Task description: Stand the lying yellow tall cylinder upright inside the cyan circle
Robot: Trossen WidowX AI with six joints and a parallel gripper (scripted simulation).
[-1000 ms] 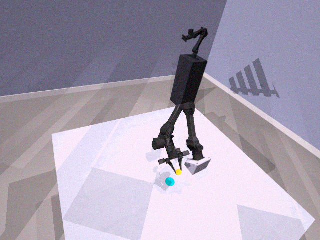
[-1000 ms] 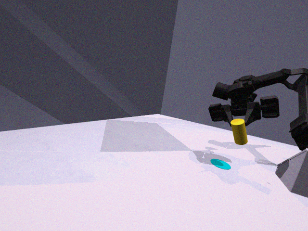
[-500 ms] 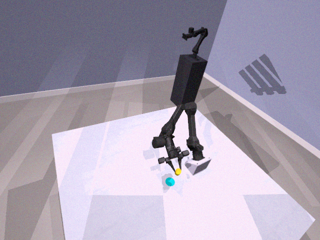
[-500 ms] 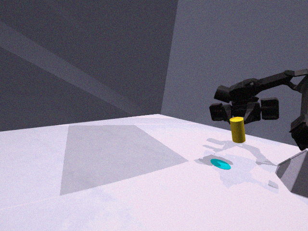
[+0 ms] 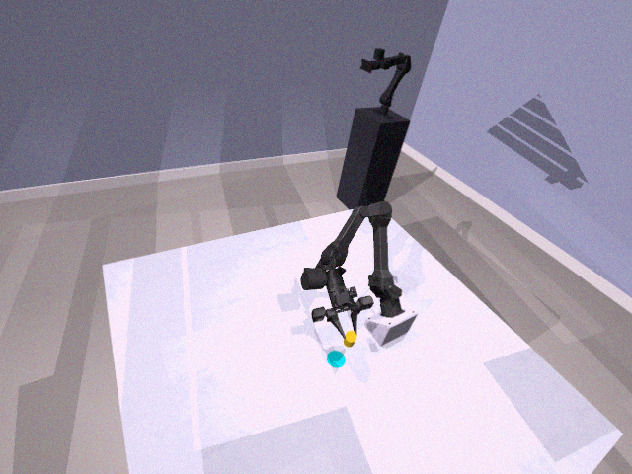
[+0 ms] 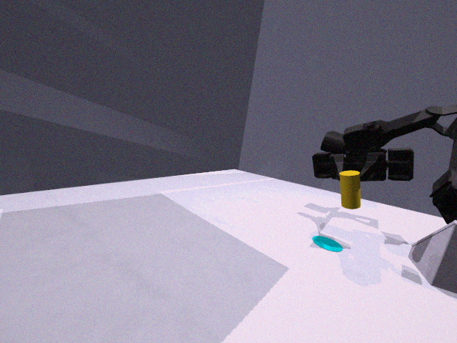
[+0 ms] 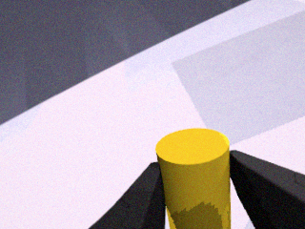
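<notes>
The cyan circle lies 10 mm ahead of my gripper tip, 20 mm to the right of it and 150 mm below it. Round my gripper tip: yellow cylinder (10 mm behind, 20 mm below).
</notes>
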